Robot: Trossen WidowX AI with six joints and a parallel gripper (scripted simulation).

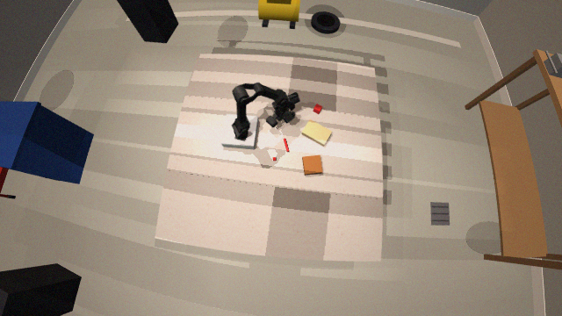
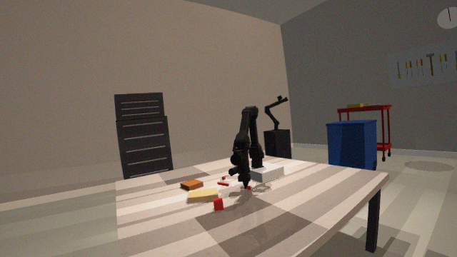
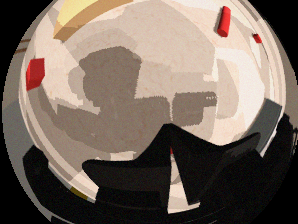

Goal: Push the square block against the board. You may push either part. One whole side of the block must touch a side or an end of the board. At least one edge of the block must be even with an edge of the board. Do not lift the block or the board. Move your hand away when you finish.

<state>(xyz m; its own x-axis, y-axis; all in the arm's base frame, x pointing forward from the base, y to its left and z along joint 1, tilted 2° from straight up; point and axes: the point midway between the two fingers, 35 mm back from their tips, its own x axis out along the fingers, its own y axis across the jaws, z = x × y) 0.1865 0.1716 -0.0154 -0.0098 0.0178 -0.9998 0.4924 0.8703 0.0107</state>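
Right now my gripper tip is 240 mm short of the orange flat square, 230 mm to the left of it and 10 mm below it. The rest, counted from my gripper tip: tan board (230 mm ahead, 30 mm to the right, 10 mm above); thin red stick (150 mm to the right, 70 mm ahead); red square block (200 mm ahead, 120 mm to the left, 10 mm above).
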